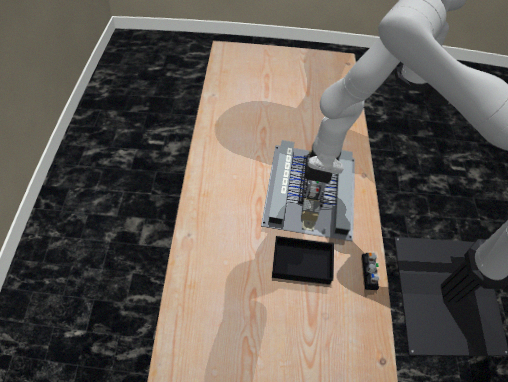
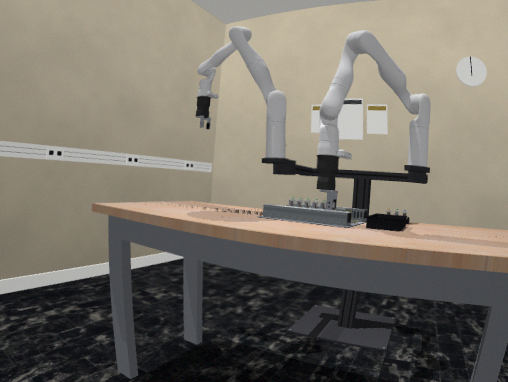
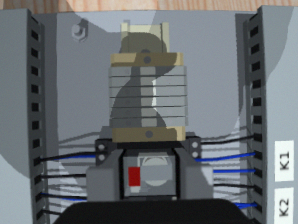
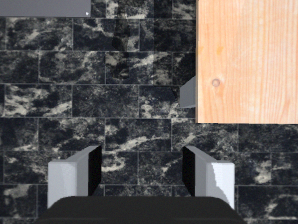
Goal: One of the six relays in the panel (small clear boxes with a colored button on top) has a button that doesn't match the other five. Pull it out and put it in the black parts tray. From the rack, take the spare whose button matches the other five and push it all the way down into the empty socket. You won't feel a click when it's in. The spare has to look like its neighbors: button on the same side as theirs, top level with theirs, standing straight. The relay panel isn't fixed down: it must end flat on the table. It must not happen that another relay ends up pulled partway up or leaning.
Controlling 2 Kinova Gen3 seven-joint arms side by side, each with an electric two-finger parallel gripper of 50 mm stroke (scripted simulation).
Note:
In view: the left gripper [image 2: 331,209], the right gripper [image 4: 142,163] and a relay panel [image 1: 300,214].
The relay panel is seen too in image 2 [image 2: 340,218] and in image 3 [image 3: 233,66]. The left gripper is seen too in image 3 [image 3: 149,165]. Image 4 misses the relay panel: it is out of frame.

